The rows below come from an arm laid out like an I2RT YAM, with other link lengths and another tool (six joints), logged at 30 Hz.
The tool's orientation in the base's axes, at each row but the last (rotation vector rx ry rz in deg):
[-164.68, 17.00, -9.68]
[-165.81, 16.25, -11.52]
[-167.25, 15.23, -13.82]
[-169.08, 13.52, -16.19]
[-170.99, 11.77, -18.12]
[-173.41, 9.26, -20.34]
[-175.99, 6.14, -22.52]
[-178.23, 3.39, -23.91]
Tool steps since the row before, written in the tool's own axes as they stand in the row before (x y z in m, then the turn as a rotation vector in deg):
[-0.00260, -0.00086, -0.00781, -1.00, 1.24, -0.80]
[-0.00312, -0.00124, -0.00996, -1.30, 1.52, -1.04]
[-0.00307, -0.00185, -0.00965, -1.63, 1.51, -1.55]
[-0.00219, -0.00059, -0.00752, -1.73, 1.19, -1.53]
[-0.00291, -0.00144, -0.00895, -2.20, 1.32, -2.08]
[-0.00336, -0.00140, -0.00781, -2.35, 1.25, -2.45]
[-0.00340, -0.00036, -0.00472, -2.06, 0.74, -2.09]
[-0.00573, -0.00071, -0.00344, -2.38, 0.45, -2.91]
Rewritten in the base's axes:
[-0.00346, -0.00043, 0.00751, -1.31, -1.15, 0.37]
[-0.00438, -0.00026, 0.00955, -1.69, -1.40, 0.50]
[-0.00441, 0.00061, 0.00928, -2.10, -1.42, 0.94]
[-0.00355, -0.00018, 0.00701, -2.15, -1.09, 0.97]
[-0.00458, 0.00079, 0.00831, -2.74, -1.21, 1.39]
[-0.00495, 0.00117, 0.00695, -2.97, -1.16, 1.72]
[-0.00445, 0.00045, 0.00373, -2.56, -0.66, 1.47]
[-0.00640, 0.00093, 0.00181, -3.08, -0.35, 2.18]

